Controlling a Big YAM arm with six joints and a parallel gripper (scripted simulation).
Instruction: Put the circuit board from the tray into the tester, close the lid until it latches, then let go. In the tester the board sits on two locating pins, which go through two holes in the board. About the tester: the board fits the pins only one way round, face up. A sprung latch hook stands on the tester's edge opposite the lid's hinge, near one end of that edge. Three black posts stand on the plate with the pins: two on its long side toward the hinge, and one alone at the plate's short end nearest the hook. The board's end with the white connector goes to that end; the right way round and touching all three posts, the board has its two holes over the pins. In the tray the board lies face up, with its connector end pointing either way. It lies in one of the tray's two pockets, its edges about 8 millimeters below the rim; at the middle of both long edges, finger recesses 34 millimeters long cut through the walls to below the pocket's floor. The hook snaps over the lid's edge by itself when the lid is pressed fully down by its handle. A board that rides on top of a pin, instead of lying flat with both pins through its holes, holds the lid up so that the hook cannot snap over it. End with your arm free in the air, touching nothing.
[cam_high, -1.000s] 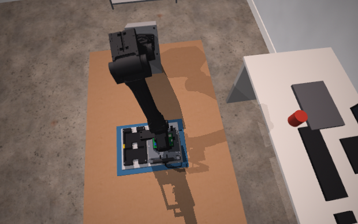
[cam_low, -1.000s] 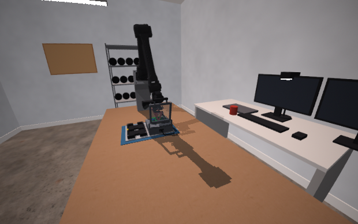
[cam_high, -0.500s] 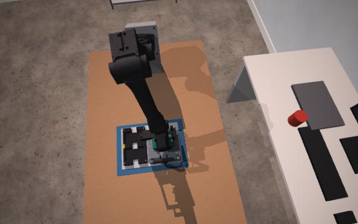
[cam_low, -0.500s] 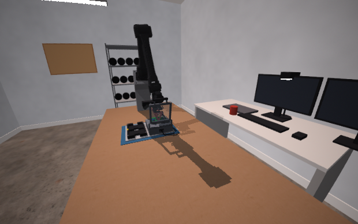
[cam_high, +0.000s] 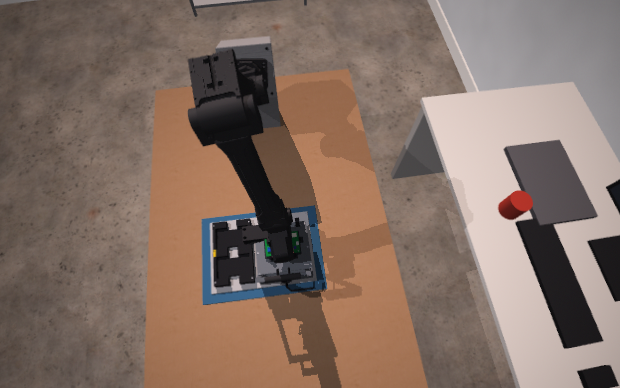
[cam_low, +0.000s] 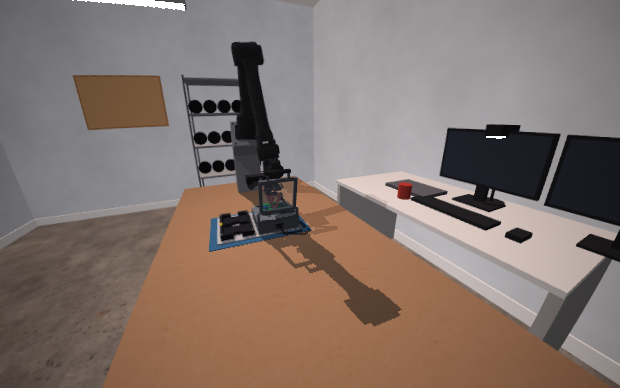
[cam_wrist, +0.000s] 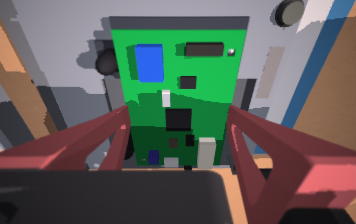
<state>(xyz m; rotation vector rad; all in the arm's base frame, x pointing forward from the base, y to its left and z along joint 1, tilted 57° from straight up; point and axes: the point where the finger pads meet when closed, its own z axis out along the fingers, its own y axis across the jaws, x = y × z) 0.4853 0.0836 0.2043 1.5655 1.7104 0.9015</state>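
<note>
Now: the green circuit board right at my hand. Round my hand: clear lid 12 cm ahead, 2 cm to the left, 10 cm above.
</note>
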